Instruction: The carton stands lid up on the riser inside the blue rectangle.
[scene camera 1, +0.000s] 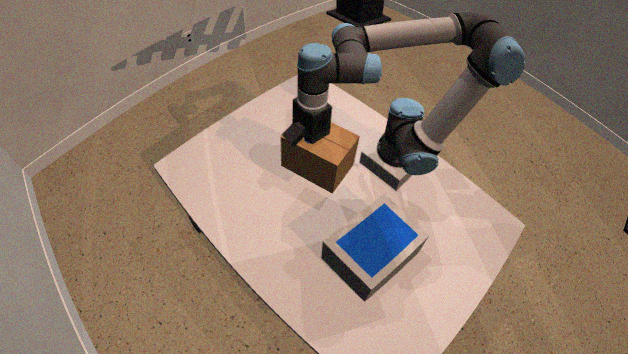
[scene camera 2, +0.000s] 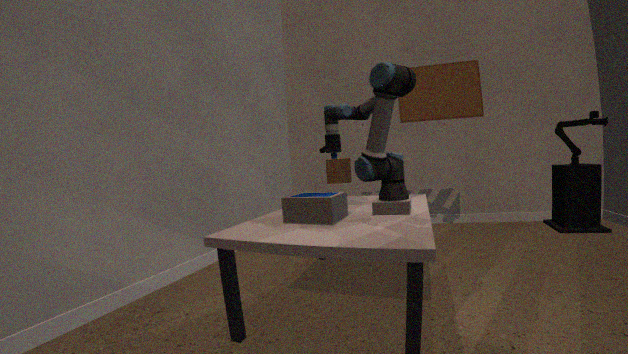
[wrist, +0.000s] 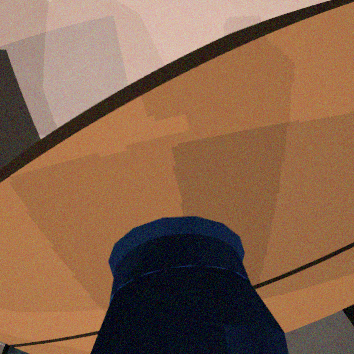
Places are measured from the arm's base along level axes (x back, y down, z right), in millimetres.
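Where they show: hand, tool point: (wrist: 174, 231); arm's base, link origin: (scene camera 1: 396, 151) (scene camera 2: 393, 199).
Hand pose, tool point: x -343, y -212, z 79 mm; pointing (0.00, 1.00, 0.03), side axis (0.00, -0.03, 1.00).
Each offset is from my tool point to the top centre of the thing. Level surfaces: height alone.
The brown carton @(dx +28, dy -16, dz -7 mm) (scene camera 1: 320, 159) (scene camera 2: 339, 171) (wrist: 150, 190) hangs upright, lid up, in the air above the table. My suction gripper (scene camera 1: 314, 141) (scene camera 2: 334, 157) (wrist: 177, 240) is shut on the carton, its blue cup against the top face beside the dark seam. The grey riser @(dx +9, dy +156, dz -296 mm) (scene camera 1: 345, 270) (scene camera 2: 315, 210) stands on the table, apart from the carton, nearer the front in scene camera 2's view. The blue rectangle @(dx +9, dy +156, dz -296 mm) (scene camera 1: 377, 240) (scene camera 2: 315, 194) lies on the riser's top with a pale margin around it. The carton's underside is hidden in the wrist view.
The pale table @(dy +276 mm) (scene camera 1: 240, 210) (scene camera 2: 320, 240) carries the arm's base block (scene camera 1: 382, 170) (scene camera 2: 391, 207), which stands to the right of the carton. A black pedestal (scene camera 2: 576, 197) with a small arm stands off the table. A brown board (scene camera 2: 442, 92) hangs on the wall.
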